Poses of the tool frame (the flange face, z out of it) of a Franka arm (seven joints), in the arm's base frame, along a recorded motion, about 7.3 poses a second.
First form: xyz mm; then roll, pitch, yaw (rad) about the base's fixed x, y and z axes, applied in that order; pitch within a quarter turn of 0, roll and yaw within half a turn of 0.
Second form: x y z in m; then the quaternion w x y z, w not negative. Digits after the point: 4 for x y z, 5 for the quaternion.
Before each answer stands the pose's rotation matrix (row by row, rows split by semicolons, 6 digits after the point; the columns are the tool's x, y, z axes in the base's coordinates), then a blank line. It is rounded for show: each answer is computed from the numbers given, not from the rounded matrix.
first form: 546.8 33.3 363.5 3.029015 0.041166 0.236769
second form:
0.971277 0.237572 -0.013402; 0.234364 -0.964863 -0.118798; -0.041154 0.112245 -0.992828

0.5468 0.0333 0.3635 0.05828 0.99108 0.11905 -0.01376
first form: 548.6 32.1 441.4 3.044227 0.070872 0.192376
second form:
0.979089 0.197043 -0.050591; 0.190712 -0.975588 -0.108893; -0.070813 0.096968 -0.992765

0.5486 0.0321 0.4414 0.05181 0.99341 0.09758 -0.03055
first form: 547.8 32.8 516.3 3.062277 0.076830 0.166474
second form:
0.983266 0.171183 -0.062326; 0.165217 -0.982067 -0.090816; -0.076754 0.078999 -0.993915

0.5478 0.0328 0.5163 0.04267 0.99489 0.08453 -0.03495
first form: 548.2 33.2 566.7 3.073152 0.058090 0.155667
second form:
0.986242 0.158598 -0.046618; 0.154778 -0.984980 -0.076540; -0.058057 0.068272 -0.995976

0.5482 0.0332 0.5667 0.03635 0.99589 0.07867 -0.02628
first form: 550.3 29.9 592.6 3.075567 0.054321 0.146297
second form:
0.987858 0.149002 -0.043979; 0.145561 -0.986640 -0.073170; -0.054294 0.065880 -0.996349

0.5503 0.0299 0.5926 0.03489 0.99635 0.07391 -0.02466
